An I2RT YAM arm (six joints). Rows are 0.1 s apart.
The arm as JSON. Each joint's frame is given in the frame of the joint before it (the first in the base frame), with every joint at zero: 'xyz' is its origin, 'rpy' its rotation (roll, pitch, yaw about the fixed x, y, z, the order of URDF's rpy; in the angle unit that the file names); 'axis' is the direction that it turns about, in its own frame. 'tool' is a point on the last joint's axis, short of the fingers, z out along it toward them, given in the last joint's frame.
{
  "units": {
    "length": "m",
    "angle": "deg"
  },
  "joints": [
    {
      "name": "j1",
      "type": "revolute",
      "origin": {
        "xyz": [
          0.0,
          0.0,
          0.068
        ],
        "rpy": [
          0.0,
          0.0,
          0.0
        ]
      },
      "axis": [
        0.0,
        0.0,
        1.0
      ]
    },
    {
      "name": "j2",
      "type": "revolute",
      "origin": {
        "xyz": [
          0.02,
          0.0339,
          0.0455
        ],
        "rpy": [
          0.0,
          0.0,
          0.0
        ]
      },
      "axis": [
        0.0,
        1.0,
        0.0
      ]
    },
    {
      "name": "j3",
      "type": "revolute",
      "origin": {
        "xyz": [
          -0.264,
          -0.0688,
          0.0
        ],
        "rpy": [
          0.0,
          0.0,
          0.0
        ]
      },
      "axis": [
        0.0,
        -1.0,
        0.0
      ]
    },
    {
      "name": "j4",
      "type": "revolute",
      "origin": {
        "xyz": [
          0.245,
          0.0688,
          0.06
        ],
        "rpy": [
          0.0,
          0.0,
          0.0
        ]
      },
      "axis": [
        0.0,
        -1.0,
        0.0
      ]
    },
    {
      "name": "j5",
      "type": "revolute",
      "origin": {
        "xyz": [
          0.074,
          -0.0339,
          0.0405
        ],
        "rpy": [
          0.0,
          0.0,
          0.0
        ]
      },
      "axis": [
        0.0,
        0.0,
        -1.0
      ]
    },
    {
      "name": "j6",
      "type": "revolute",
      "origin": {
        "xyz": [
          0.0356,
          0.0,
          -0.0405
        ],
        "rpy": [
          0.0,
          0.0,
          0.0
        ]
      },
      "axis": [
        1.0,
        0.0,
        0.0
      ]
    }
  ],
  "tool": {
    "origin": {
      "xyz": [
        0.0,
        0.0,
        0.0
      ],
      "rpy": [
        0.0,
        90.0,
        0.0
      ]
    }
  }
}
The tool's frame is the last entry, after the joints.
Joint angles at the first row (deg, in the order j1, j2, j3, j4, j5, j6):
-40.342, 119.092, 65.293, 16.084, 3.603, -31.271
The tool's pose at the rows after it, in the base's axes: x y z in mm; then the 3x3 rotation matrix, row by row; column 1 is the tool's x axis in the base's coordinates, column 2 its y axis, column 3 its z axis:
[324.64, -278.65, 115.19], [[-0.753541, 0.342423, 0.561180], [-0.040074, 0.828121, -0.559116], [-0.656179, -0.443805, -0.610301]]
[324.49, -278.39, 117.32], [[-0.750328, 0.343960, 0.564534], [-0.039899, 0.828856, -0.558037], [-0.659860, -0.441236, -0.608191]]
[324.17, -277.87, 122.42], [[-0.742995, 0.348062, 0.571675], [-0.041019, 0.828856, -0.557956], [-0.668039, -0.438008, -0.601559]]
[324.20, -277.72, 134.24], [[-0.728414, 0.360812, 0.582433], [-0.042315, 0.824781, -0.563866], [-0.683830, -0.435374, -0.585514]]
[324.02, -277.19, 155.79], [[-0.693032, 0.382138, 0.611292], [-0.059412, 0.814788, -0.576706], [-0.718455, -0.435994, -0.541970]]
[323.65, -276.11, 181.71], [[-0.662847, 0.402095, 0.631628], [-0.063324, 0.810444, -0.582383], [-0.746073, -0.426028, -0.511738]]
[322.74, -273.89, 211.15], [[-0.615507, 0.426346, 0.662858], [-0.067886, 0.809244, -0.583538], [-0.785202, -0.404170, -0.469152]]
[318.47, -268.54, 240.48], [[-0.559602, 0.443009, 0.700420], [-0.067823, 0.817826, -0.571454], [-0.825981, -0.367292, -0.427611]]
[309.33, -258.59, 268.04], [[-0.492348, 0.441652, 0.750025], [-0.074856, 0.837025, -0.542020], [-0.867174, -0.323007, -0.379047]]
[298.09, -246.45, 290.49], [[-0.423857, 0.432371, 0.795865], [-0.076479, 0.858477, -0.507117], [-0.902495, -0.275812, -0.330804]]
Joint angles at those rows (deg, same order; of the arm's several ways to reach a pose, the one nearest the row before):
-40.341, 119.004, 65.217, 16.088, 3.606, -31.290
-40.342, 118.655, 65.199, 15.919, 3.433, -31.135
-40.338, 117.846, 65.152, 15.646, 3.167, -30.863
-40.332, 116.237, 65.470, 14.871, 3.031, -30.292
-40.336, 113.412, 65.793, 14.766, 2.518, -29.626
-40.297, 110.233, 67.186, 12.246, 2.045, -28.509
-40.236, 106.850, 68.841, 10.025, 0.992, -26.710
-40.216, 103.013, 69.952, 7.742, -0.909, -24.404
-40.254, 98.314, 69.604, 6.377, -4.070, -22.100
-40.254, 93.577, 68.374, 5.721, -7.310, -19.571

